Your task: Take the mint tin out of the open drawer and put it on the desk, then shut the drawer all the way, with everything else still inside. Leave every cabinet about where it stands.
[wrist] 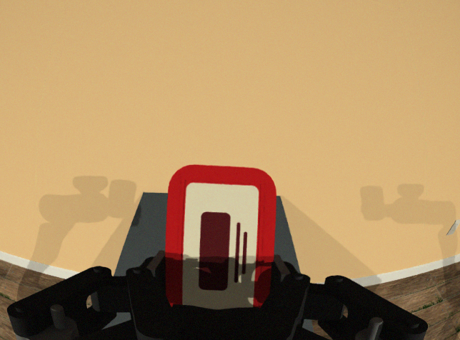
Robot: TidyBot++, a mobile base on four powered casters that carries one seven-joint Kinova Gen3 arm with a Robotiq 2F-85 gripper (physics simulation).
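The mint tin (179, 175) is red with rounded corners and has a cream label with a dark red block and two thin stripes. It stands out from between my fingers at the lower middle of the wrist view. My gripper (218, 267) is shut on the tin, with a finger at each side; the tin's lower end is hidden by the gripper. A grey flat-sided surface (142, 240) shows behind the tin on both sides; I cannot tell whether it is the desk or a cabinet. The drawer does not show.
A tan wall (230, 90) fills the upper view, with arm and gripper shadows on its left and right. A white baseboard (35, 266) runs along its foot. Wooden floor (400, 292) shows at both lower corners. A small pale sliver (452, 228) shows at the right edge.
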